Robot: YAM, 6 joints.
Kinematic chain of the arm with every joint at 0, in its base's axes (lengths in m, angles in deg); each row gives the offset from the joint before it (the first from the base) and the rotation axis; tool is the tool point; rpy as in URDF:
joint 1: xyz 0 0 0.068 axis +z
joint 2: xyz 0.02 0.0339 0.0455 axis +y
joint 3: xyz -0.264 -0.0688 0 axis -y
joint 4: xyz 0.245 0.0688 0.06 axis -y
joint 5: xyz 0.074 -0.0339 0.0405 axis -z
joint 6: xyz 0.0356 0 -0.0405 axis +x
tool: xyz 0 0 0 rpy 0 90 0
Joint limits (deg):
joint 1: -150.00..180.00
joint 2: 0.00..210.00
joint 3: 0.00..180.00
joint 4: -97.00..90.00
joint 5: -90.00..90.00
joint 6: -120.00..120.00
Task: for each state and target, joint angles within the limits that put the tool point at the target. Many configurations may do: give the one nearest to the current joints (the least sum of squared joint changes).
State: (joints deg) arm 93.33 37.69 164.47 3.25 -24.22 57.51
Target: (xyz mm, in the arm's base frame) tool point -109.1 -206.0 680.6
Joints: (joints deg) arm 65.46 61.21 160.20 6.19 -22.62 57.51
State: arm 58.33 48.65 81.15 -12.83 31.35 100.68
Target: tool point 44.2 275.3 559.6
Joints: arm 84.00 80.22 102.55 -1.73 25.28 100.68
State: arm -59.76 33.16 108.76 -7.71 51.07 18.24
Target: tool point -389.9 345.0 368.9
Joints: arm -44.31 9.80 141.69 4.53 45.75 18.24
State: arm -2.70 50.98 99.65 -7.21 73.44 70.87
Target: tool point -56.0 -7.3 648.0
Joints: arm -26.39 51.85 115.62 -1.11 61.98 70.87
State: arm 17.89 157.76 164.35 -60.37 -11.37 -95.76
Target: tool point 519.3 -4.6 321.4
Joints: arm -1.21 145.67 165.86 -68.84 -10.36 -95.76
